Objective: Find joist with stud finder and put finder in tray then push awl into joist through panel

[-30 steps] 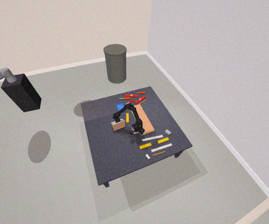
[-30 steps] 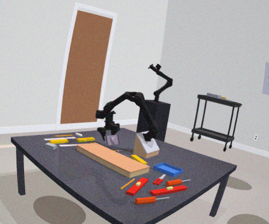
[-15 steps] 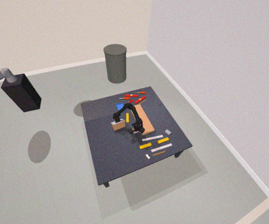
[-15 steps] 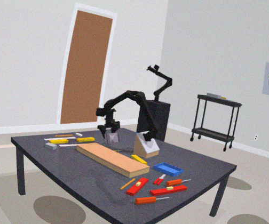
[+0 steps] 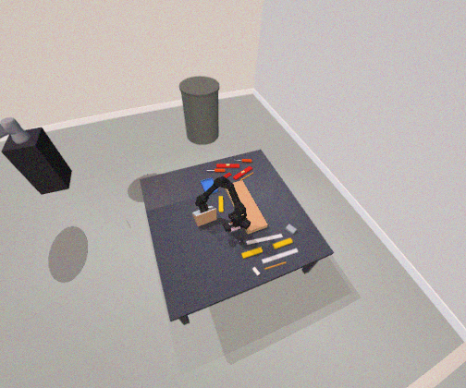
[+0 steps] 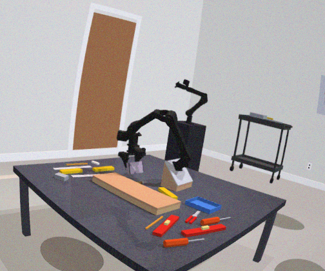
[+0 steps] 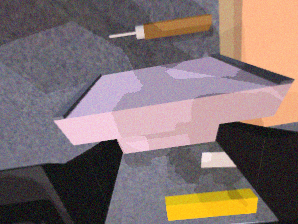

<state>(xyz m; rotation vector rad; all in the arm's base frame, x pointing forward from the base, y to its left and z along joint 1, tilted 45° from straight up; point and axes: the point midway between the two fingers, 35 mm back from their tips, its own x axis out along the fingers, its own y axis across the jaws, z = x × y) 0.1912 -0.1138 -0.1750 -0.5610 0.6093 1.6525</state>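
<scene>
My gripper tip is 100 mm to the right of the awl and 70 mm above it. Also, from my gripper tip: grey block 450 mm ahead, 100 mm to the right, 60 mm below; then stud finder 10 mm to the left, 10 mm ahead; then blue tray 540 mm to the left, 70 mm behind, 60 mm below.
</scene>
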